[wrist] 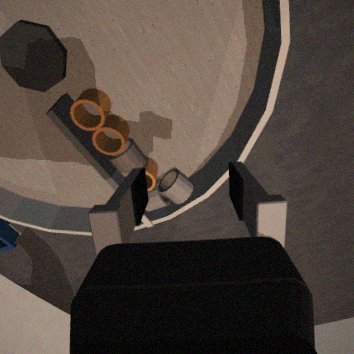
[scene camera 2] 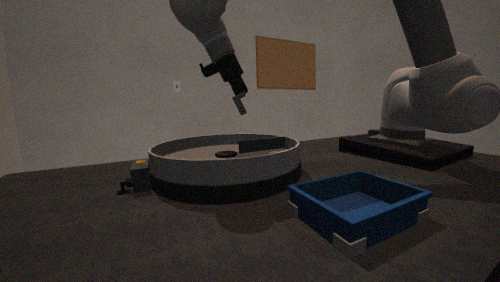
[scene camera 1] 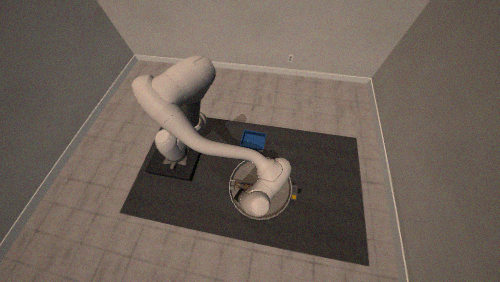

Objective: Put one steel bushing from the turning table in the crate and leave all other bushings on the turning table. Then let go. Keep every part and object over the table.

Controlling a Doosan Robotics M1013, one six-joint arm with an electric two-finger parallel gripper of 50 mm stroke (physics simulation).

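Where they show: gripper, fingertip midpoint: [wrist: 187,181] [scene camera 2: 243,113]; arm's base at its link origin: [scene camera 2: 400,141] [scene camera 1: 178,154].
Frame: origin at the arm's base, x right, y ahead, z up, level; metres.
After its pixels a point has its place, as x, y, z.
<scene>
The turning table [scene camera 1: 281,200] @[0.297, 0.787, 0.005] [scene camera 2: 225,172] @[0.023, 0.732, 0.017] [wrist: 160,60] @[0.302, 0.569, 0.004] is a round, rimmed tray. In the wrist view, a grey steel bushing [wrist: 177,187] @[0.244, 0.458, 0.033] stands near its rim, its open end showing. Another grey bushing [wrist: 128,157] @[0.227, 0.517, 0.033] is beside the dark divider. Copper-coloured bushings [wrist: 88,115] @[0.212, 0.568, 0.010] [wrist: 109,141] @[0.210, 0.534, 0.012] stand along the divider; another [wrist: 150,181] @[0.217, 0.473, 0.021] is partly hidden by the left finger. A grey part beside it is unclear. My gripper [scene camera 2: 242,113] @[0.303, 0.524, 0.121] [wrist: 187,181] @[0.303, 0.524, 0.121] is open and empty, well above the turning table; the steel bushing near the rim appears between its fingers, below them. The blue crate [scene camera 1: 253,140] @[-0.169, 0.575, -0.044] [scene camera 2: 320,215] @[-0.156, 0.666, -0.017] appears empty.
The dark divider [scene camera 2: 260,144] @[0.195, 0.530, 0.027] [wrist: 82,137] @[0.207, 0.560, 0.035] rises inside the turning table. A dark octagonal hub [scene camera 2: 226,154] @[0.191, 0.650, 0.012] [wrist: 34,56] @[0.217, 0.639, 0.012] is at its middle. A small grey box with a yellow top [scene camera 1: 294,196] @[0.267, 0.873, 0.010] [scene camera 2: 140,172] @[0.191, 0.876, 0.000] stands beside the rim. The crate is near the turning table.
</scene>
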